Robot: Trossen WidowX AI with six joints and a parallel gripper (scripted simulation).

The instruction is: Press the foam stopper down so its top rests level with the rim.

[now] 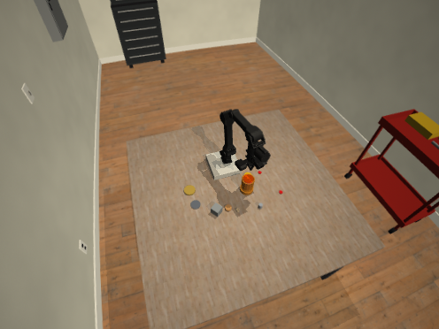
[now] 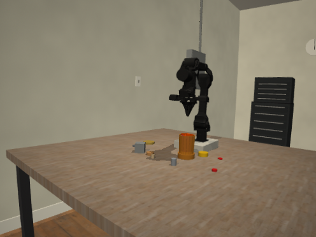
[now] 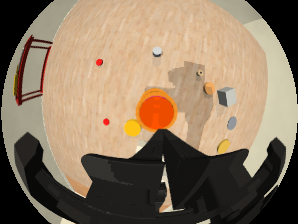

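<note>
My hand is 130 mm above the orange foam stopper. Round my hand: small tan disc: 100 mm ahead, 150 mm to the right, 230 mm below; then yellow disc: 100 mm behind, 40 mm to the left, 230 mm below; then small grey cylinder: 140 mm ahead, 40 mm to the left, 220 mm below.
</note>
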